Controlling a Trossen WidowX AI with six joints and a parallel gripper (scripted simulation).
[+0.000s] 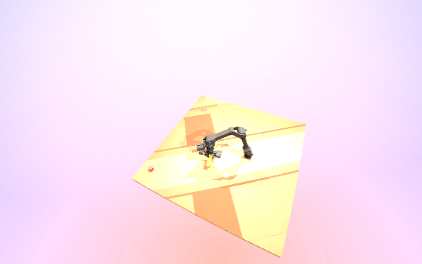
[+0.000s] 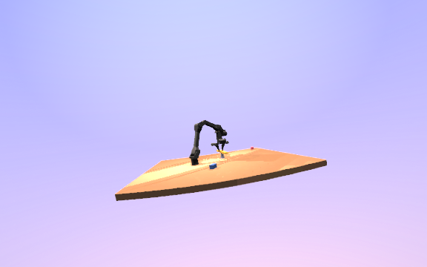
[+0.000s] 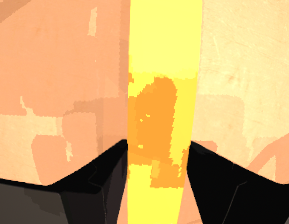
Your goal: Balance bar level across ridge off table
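The yellow bar lies 10 mm ahead of my gripper tip and 30 mm to the right of it. Also, from my gripper tip: small red cube: 460 mm ahead, 310 mm to the left, 50 mm below; small blue block: 140 mm behind, 470 mm to the right, 50 mm below.
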